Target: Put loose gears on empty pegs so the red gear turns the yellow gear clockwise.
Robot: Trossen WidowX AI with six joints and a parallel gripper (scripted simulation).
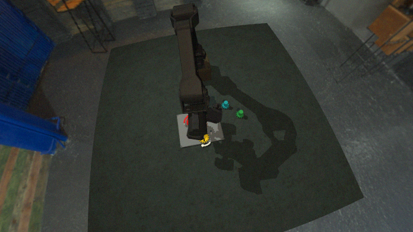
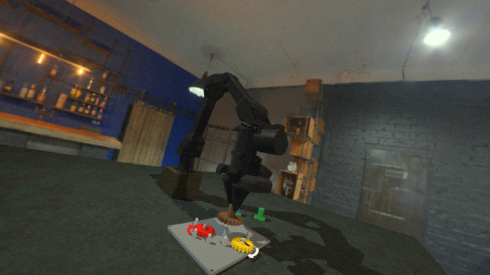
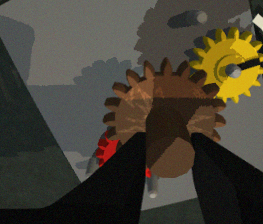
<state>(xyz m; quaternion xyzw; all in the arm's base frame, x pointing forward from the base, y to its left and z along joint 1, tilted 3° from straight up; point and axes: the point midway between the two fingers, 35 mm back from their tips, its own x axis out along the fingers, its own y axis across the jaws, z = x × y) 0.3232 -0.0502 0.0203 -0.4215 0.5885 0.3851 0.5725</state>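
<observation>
The yellow gear lies 60 mm below my gripper tip and 50 mm ahead of it. Also, from my gripper tip: brown gear 10 mm below; white arrow 80 mm ahead, 70 mm below; red gear 60 mm below, 40 mm to the right, 40 mm behind.
</observation>
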